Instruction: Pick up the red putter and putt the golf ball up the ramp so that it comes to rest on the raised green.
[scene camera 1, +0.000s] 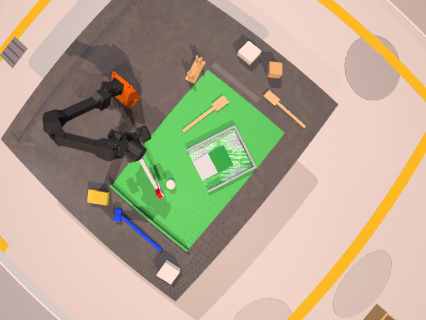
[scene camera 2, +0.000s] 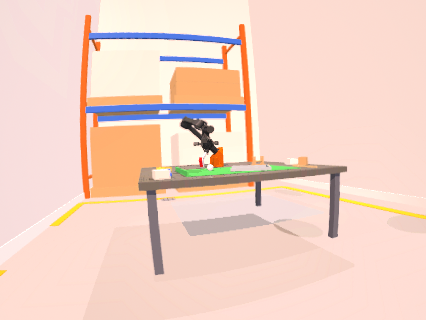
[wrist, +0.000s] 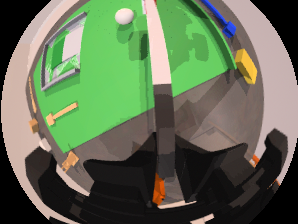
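Red putter carried by my gripper (wrist: 161, 134).
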